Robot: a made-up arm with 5 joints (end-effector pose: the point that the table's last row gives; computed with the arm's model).
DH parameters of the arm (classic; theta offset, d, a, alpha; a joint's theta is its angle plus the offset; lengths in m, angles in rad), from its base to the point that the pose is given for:
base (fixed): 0 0 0.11 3.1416
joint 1: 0 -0.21 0.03 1.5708
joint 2: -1.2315 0 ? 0
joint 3: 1.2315 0 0.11 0
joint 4: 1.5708 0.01 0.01 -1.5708
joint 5: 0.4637 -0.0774 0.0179 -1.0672
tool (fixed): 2.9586 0.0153 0 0
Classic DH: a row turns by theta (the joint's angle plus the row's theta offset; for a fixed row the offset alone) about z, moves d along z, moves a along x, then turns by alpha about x.
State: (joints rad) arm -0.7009 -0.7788 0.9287 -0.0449 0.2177
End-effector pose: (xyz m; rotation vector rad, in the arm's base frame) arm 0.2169 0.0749 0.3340 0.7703 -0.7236 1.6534
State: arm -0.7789 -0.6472 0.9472 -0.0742 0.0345
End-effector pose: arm 0.2200 0.0941 0.3148 0.9894 -0.6050 1.5719
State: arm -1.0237 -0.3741 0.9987 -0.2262 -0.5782
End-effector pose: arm 0.1975 0.1412 0.2717 1.5547 -0.3707 1.1990
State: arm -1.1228 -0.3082 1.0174 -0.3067 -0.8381
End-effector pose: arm 0.1805 0.1560 0.2621 1.7580 -0.3032 1.0135
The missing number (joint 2, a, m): 0.1803
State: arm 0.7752 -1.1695 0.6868 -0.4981 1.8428
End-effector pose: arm 0.1307 -0.0123 0.4475 -1.6176 0.0269 0.2835
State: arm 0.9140 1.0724 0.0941 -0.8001 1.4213
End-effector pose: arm 0.3029 -0.2549 0.1201 -0.2440 0.2079 0.6023
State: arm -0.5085 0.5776 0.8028 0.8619 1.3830
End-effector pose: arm 0.2484 0.0730 0.1520 0.8048 1.8827 1.6168
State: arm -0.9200 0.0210 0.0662 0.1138 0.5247
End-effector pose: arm 0.2834 0.2074 0.3467 0.5594 -0.4963 2.0199
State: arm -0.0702 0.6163 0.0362 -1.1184 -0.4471
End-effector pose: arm 0.4491 0.0201 0.2540 0.8566 -1.6885 1.0014
